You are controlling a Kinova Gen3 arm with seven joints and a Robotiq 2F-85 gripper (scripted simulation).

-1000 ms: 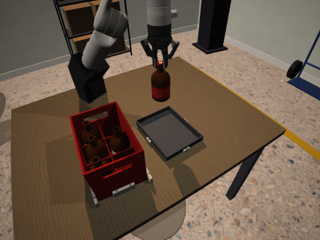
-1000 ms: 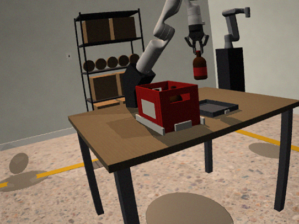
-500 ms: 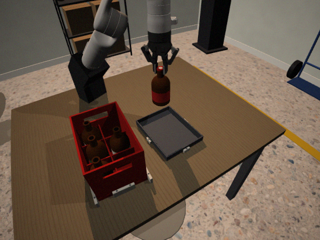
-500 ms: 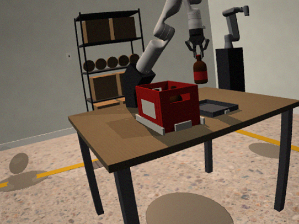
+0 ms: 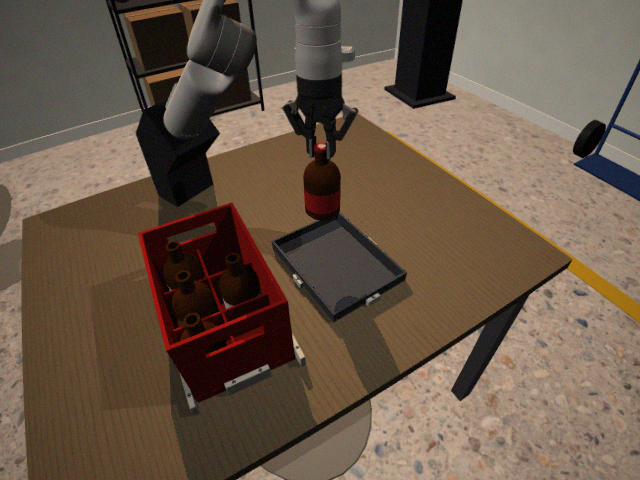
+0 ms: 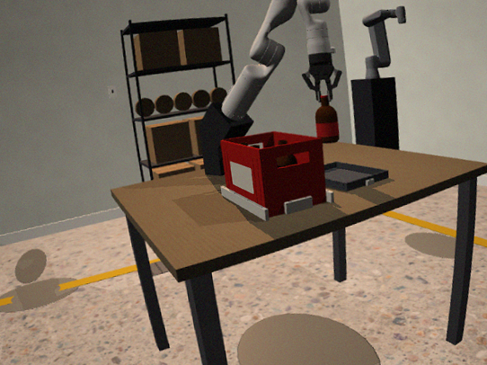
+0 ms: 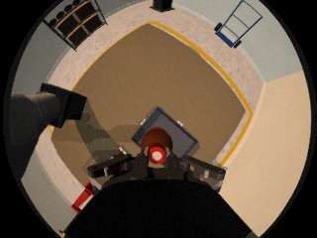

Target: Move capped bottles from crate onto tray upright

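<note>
My hand is 70 mm above the glass bottle. From my hand the other things lie so: red crate: 260 mm to the right, 190 mm below, 100 mm ahead; then dark grey tray: 260 mm below, 50 mm ahead, 10 mm to the left.
</note>
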